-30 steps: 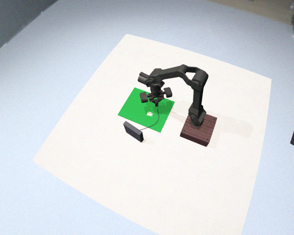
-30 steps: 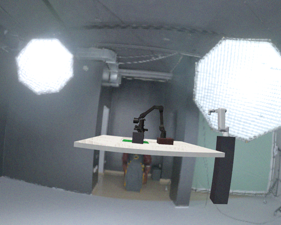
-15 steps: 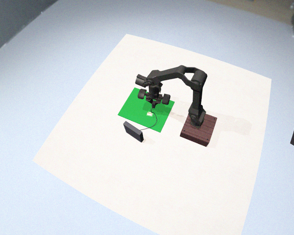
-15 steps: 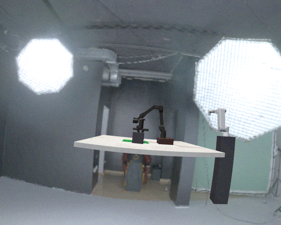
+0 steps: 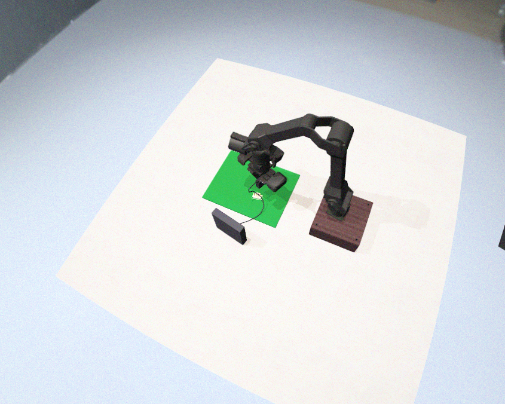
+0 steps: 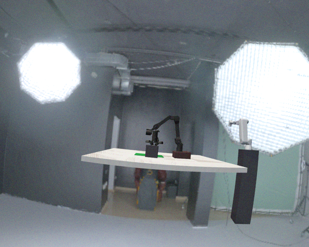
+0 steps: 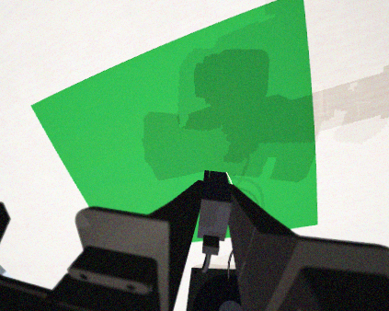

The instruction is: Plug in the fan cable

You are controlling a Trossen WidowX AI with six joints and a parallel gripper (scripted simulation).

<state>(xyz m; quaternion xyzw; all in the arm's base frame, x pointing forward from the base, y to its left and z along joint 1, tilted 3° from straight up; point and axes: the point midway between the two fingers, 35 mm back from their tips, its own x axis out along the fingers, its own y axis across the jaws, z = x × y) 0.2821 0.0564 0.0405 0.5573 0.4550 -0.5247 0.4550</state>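
My gripper tip is now 3 cm to the right of the cream four-pin header and 6 cm above it. From my gripper tip the other things lie so: grey plug: 1 cm to the left, 1 cm above; fan: 1 cm behind, 19 cm to the left, 1 cm below; green board: 5 cm ahead, 1 cm to the left, 8 cm below.
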